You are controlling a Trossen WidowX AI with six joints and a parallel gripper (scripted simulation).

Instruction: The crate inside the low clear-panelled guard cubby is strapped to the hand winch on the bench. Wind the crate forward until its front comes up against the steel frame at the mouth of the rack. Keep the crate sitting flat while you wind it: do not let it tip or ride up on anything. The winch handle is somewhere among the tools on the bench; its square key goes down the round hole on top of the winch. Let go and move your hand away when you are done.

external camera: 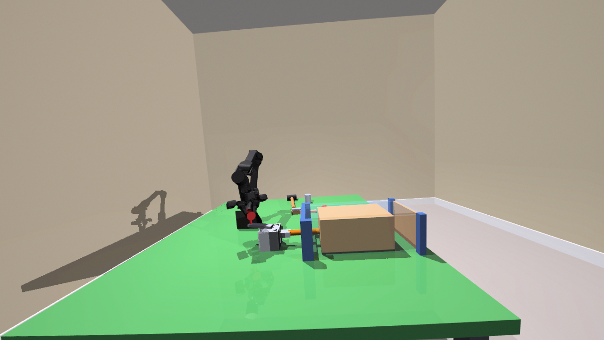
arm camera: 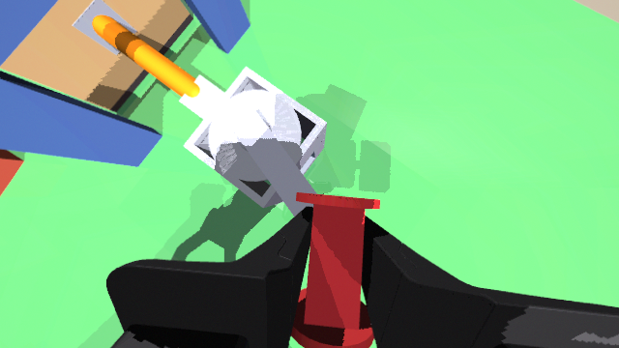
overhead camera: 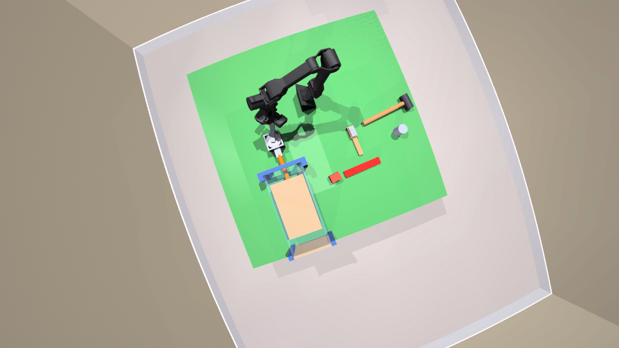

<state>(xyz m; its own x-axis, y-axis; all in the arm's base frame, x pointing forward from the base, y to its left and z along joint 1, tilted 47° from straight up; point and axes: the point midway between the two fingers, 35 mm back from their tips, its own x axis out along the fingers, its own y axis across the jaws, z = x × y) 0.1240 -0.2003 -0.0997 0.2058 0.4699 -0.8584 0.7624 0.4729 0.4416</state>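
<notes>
My gripper tip is now 30 mm short of the winch handle, 30 mm above it and 10 mm to the right of it. Also, from my gripper tip: blue steel frame: 250 mm ahead, 20 mm to the left, 20 mm below; then winch: 100 mm below, 70 mm ahead, 10 mm to the right; then red knob: 10 mm to the left, 10 mm behind.
</notes>
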